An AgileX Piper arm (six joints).
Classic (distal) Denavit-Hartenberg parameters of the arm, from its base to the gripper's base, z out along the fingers. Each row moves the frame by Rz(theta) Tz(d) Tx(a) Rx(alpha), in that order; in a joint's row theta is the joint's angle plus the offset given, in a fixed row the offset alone. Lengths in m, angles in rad.
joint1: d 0.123, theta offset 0, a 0, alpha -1.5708
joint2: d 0, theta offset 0.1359, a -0.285, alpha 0
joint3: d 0, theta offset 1.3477, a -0.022, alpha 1.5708
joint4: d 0.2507, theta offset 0, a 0, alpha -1.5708
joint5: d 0, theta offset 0, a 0, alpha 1.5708
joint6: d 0.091, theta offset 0, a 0, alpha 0
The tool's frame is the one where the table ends.
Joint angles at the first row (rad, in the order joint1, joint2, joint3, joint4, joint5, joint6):
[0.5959, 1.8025, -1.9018, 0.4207, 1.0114, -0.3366]
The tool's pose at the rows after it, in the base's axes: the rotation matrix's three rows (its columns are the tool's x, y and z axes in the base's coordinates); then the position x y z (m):
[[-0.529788 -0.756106 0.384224], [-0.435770 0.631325 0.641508], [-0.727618 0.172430 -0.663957]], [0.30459 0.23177 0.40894]
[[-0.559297 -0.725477 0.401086], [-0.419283 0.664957 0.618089], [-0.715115 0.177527 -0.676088]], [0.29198 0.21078 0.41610]
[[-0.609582 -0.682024 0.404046], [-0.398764 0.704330 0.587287], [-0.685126 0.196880 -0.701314]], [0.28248 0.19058 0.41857]
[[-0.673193 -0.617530 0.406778], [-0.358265 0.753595 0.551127], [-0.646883 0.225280 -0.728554]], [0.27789 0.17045 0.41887]
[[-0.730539 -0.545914 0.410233], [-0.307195 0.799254 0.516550], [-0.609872 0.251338 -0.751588]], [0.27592 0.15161 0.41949]
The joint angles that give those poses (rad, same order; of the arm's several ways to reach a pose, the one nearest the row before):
[0.5715, 1.7181, -1.8365, 0.3990, 1.0233, -0.3009]
[0.5440, 1.6419, -1.7727, 0.3804, 1.0459, -0.2710]
[0.5091, 1.5826, -1.7209, 0.3651, 1.0860, -0.2302]
[0.4632, 1.5412, -1.6848, 0.3515, 1.1293, -0.1762]
[0.4132, 1.5127, -1.6646, 0.3412, 1.1718, -0.1245]

